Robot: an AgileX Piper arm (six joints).
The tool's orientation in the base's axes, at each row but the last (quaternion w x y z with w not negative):
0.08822 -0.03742 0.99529 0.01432
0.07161 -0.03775 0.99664 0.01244
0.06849 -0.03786 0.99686 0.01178
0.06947 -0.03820 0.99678 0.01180
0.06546 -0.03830 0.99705 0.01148
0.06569 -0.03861 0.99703 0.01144
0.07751 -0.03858 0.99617 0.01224
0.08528 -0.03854 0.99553 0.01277
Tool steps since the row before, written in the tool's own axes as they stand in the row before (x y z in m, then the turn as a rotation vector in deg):
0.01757 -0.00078 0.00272 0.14 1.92 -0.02
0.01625 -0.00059 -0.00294 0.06 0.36 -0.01
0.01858 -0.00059 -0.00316 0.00 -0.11 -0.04
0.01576 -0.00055 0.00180 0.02 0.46 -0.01
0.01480 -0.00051 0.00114 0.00 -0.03 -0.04
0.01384 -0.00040 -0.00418 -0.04 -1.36 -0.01
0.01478 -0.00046 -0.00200 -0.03 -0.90 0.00
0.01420 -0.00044 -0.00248 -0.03 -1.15 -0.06
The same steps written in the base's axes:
-0.01671 -0.00195 -0.00580 -0.29 1.90 0.04
-0.01641 -0.00187 0.00056 -0.09 0.35 0.01
-0.01874 -0.00205 0.00056 0.00 -0.11 0.04
-0.01527 -0.00167 -0.00399 -0.06 0.46 0.02
-0.01444 -0.00158 -0.00308 0.00 -0.03 0.04
-0.01419 -0.00156 0.00231 0.14 -1.35 -0.01
-0.01483 -0.00163 -0.00033 0.10 -0.89 -0.01
-0.01434 -0.00158 0.00001 0.11 -1.15 0.04

